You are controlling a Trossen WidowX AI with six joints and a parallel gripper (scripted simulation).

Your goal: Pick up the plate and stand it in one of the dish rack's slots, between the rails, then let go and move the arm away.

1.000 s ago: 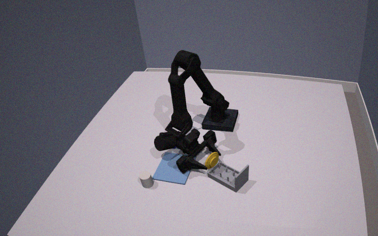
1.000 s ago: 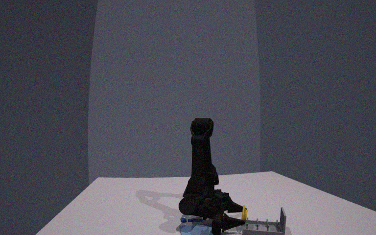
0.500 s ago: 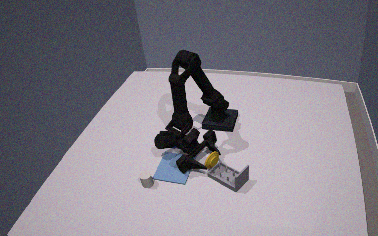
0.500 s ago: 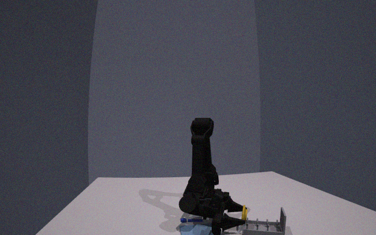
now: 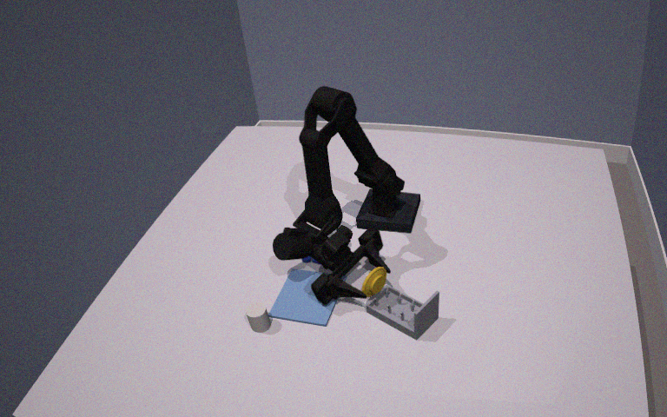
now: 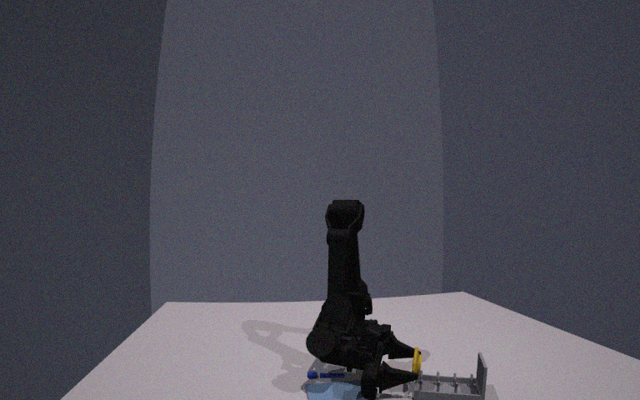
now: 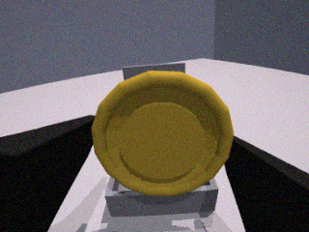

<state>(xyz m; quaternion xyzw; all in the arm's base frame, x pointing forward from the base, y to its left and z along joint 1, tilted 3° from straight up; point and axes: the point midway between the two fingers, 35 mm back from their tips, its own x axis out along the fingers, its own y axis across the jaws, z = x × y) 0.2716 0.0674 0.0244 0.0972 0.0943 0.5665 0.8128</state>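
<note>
My gripper tip is 2 cm short of the grey dish rack, 6 cm to the right of it and 4 cm above it. From my gripper tip the other things lie so: yellow plate (1 cm to the right); light blue mat (3 cm ahead, 16 cm to the right, 6 cm below); blue spoon (8 cm behind, 19 cm to the right, 6 cm below).
</note>
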